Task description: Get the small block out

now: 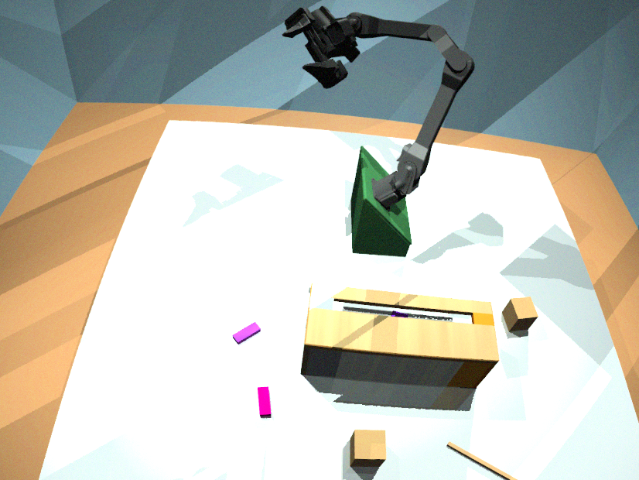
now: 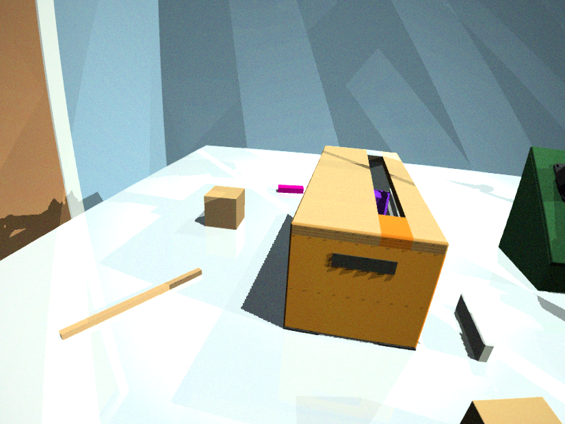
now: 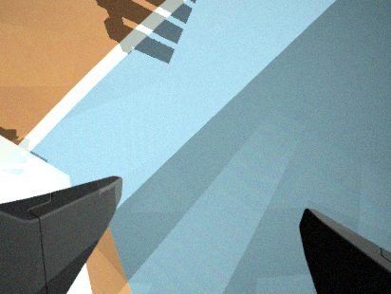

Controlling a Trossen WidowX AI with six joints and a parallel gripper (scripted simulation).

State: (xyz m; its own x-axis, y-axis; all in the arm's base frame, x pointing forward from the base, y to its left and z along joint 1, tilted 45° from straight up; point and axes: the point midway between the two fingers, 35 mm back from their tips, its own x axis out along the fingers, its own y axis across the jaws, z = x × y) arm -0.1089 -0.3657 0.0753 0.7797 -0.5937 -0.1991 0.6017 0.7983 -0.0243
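The purple block is 39 cm ahead of my gripper tip, 38 cm below it and 24 cm to the left of it. Also, from my gripper tip: wooden box: 41 cm below, 38 cm ahead, 25 cm to the left; wooden stick: 68 cm ahead, 46 cm below, 42 cm to the left.
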